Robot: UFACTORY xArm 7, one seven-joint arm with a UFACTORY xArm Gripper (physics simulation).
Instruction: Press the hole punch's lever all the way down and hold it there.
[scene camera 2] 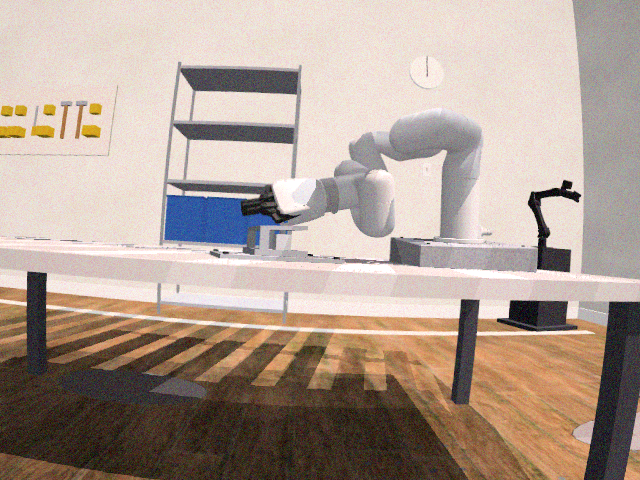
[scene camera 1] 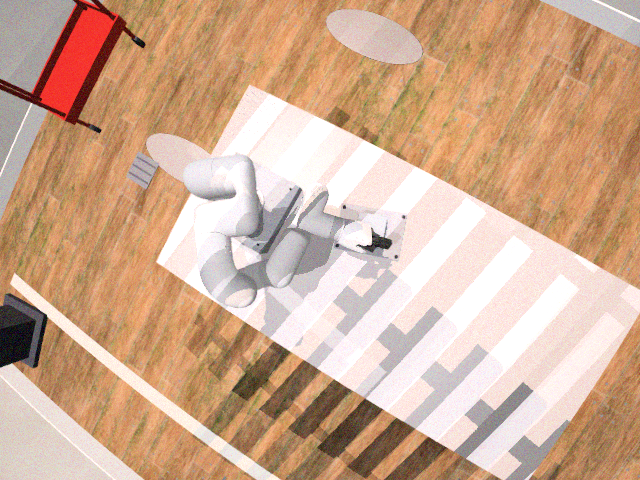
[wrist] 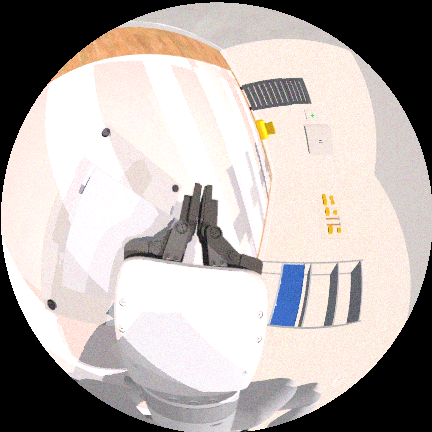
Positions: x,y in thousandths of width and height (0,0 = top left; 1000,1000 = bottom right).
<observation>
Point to a base plate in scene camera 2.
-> At 345,530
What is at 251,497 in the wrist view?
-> A lever.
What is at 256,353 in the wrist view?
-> A base plate.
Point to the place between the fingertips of the gripper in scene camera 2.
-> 377,434
</observation>
